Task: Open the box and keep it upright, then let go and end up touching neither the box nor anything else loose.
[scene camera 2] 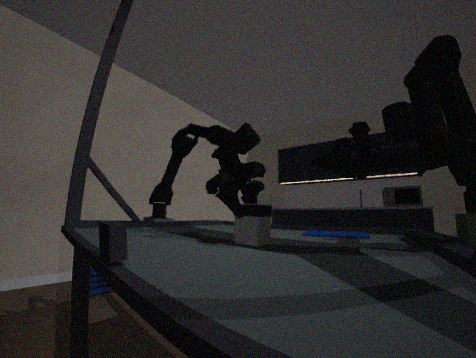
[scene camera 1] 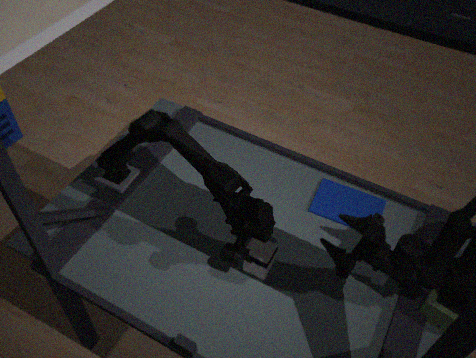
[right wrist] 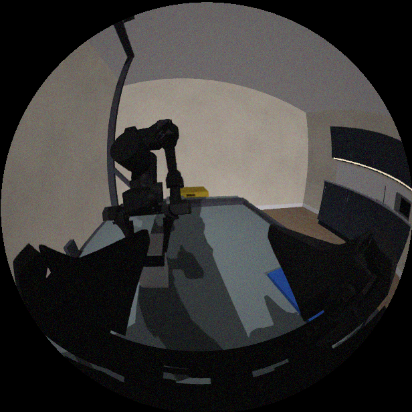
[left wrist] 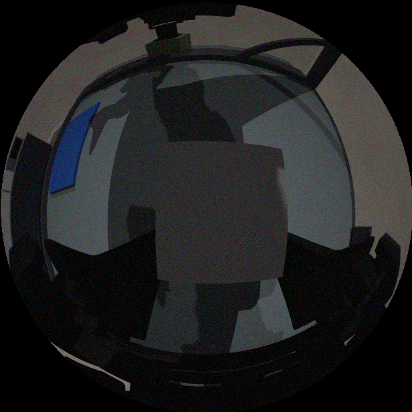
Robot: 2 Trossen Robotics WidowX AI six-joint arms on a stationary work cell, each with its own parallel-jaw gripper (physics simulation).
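Places are measured from the left arm's base along level axes (x up, y ahead, z left), in metres.
Pixels of known places: left gripper, fingertip midpoint: (scene camera 2: 248,217) (scene camera 1: 255,252); right gripper, fingertip midpoint: (scene camera 2: 319,167) (scene camera 1: 329,226); left arm's base, origin of the base link: (scene camera 2: 158,218) (scene camera 1: 117,174); right arm's base, origin of the base link: (scene camera 1: 453,299).
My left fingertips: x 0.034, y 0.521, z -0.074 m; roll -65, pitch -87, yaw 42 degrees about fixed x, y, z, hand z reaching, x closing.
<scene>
Ahead of a thing's pixels: the offset from my left fingertips to its top centre.
The box {dx +0.031, dy +0.012, dz -0.001 m} (scene camera 1: 256,270) (scene camera 2: 252,230) (right wrist: 154,278) stands upright on the table, a small light-grey block shape. Its lid {dx +0.033, dy +0.013, dz -0.001 m} (scene camera 1: 263,248) (scene camera 2: 253,210) (left wrist: 220,190) (right wrist: 156,245), grey on top with a dark side band, sits level on the body. My left gripper (scene camera 1: 245,250) (scene camera 2: 248,206) (left wrist: 218,231) (right wrist: 149,252) points down from above and is shut on the lid, one finger on each side; the fingertip contact is too dark to see finely. My right gripper (scene camera 1: 333,229) (right wrist: 209,234) is open and empty, apart from the box, to the right of it in scene camera 1.
A flat blue panel {dx -0.059, dy +0.169, dz +0.330 m} (scene camera 1: 345,199) (scene camera 2: 337,234) (left wrist: 72,150) (right wrist: 282,287) lies on the table near its far edge in scene camera 1. A grey block {dx -0.010, dy -0.047, dz -0.293 m} (scene camera 2: 114,243) stands at the near table edge. A green block {dx +0.009, dy +0.496, dz +0.110 m} (scene camera 1: 440,312) (left wrist: 167,46) is by the right arm's base.
</scene>
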